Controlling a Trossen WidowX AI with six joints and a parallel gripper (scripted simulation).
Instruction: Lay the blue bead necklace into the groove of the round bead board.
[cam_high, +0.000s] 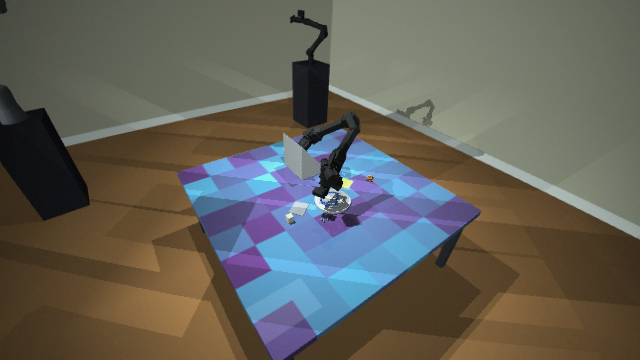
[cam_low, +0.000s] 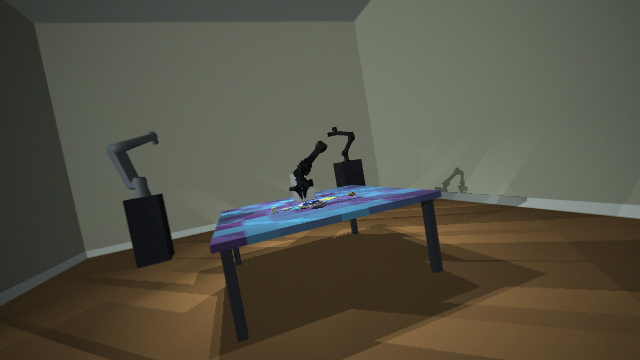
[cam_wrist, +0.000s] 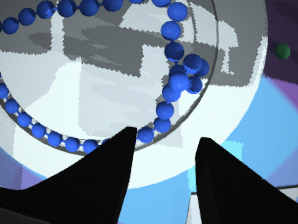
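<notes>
The round white bead board lies 6 cm to the left of my gripper tip and 4 cm below it. The rest, counted from my gripper tip: cream cube: 1 cm behind, 22 cm to the right, 4 cm below; then yellow patch: 9 cm behind, 22 cm to the left, 5 cm below; then flat grey square: 6 cm behind, 13 cm to the right, 5 cm below.
</notes>
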